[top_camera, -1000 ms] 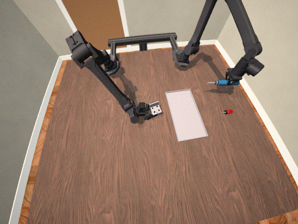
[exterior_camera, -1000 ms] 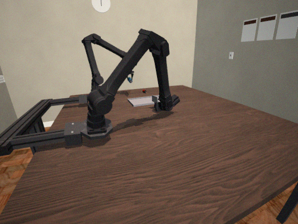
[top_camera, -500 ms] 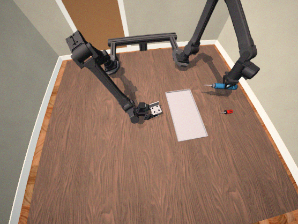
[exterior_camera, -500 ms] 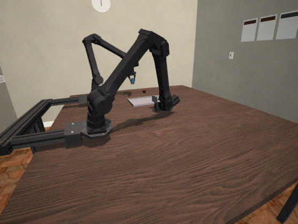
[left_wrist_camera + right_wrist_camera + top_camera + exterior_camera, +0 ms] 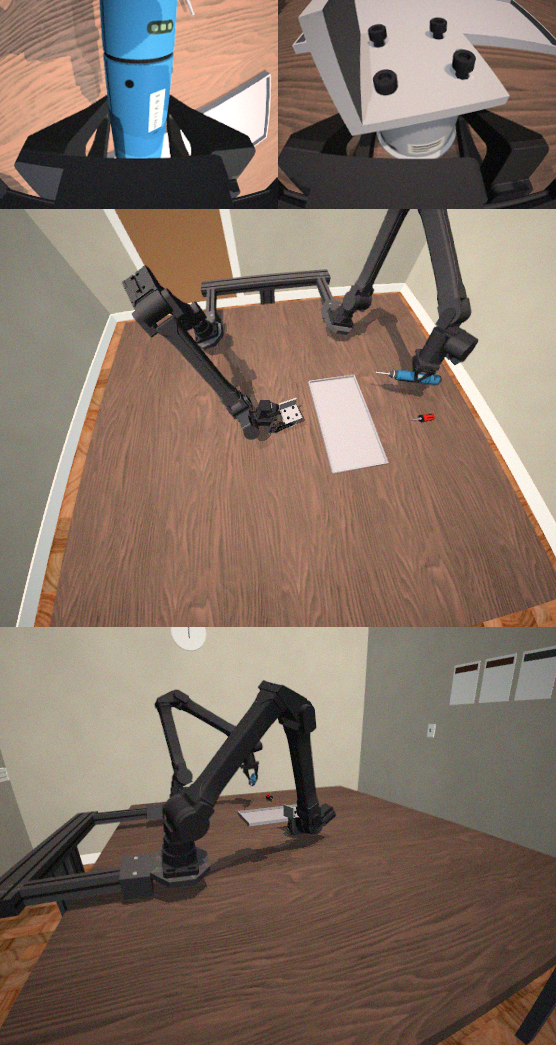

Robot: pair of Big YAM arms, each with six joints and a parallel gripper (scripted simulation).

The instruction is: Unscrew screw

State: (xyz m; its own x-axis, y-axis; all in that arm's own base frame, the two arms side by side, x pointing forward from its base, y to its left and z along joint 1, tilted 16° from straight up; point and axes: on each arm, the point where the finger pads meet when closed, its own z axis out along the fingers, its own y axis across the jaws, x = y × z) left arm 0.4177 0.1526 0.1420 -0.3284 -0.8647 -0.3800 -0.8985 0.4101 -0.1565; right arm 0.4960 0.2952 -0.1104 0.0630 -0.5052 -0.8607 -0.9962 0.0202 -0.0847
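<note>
Right now the joint module body is 1 cm above my right hand. From my right hand the other things lie so: bracket (5 cm above); then flat tray (23 cm to the left, 3 cm ahead, 2 cm below); then small red-handled screwdriver (57 cm to the left, 7 cm ahead, 1 cm below).
</note>
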